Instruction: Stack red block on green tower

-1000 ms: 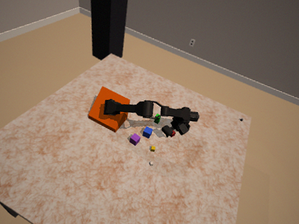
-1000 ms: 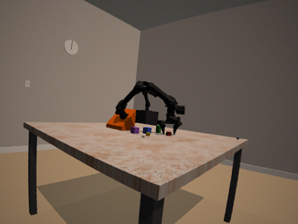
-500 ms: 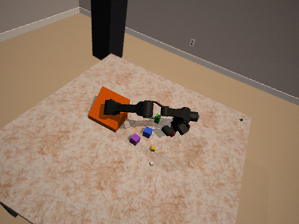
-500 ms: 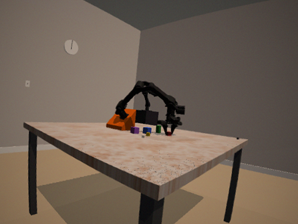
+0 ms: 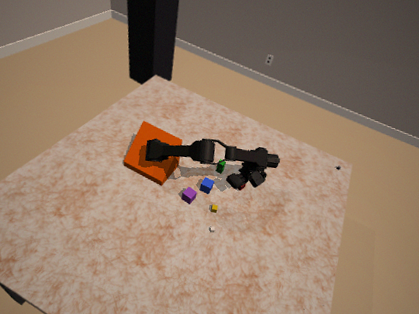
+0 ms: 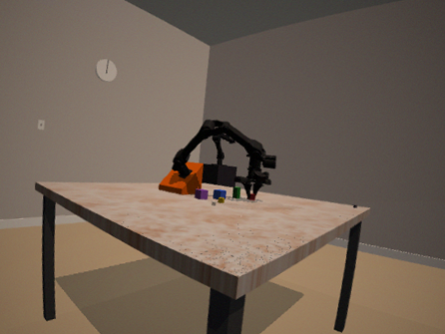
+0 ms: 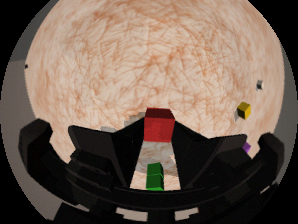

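Now: gripper tip 130 mm past the green block, 30 mm to the right of it and 20 mm below it. Round my gripper tip: red block: right at my gripper tip; then blue cube: 120 mm behind, 100 mm to the right; then small yellow cube: 180 mm to the right, 30 mm behind, 10 mm below.
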